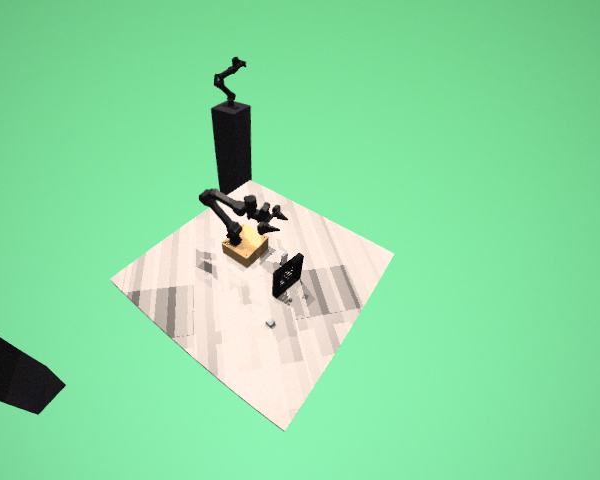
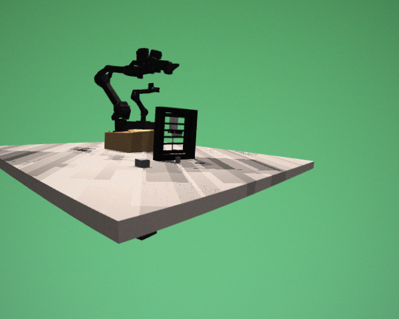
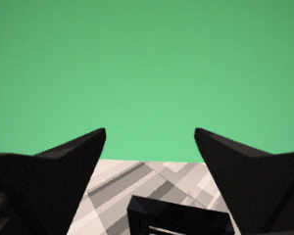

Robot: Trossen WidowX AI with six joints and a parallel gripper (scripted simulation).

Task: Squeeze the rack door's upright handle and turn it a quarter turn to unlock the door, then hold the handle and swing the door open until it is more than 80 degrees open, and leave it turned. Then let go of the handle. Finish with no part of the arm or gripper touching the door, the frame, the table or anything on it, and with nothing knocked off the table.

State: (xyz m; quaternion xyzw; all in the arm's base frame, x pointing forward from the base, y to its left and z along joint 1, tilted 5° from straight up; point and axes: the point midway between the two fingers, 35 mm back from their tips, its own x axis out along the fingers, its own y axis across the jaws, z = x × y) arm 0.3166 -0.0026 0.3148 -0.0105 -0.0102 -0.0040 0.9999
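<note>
The grey upright handle lies 10 mm ahead of my gripper tip, 10 mm to the left of it and 310 mm below it.
</note>
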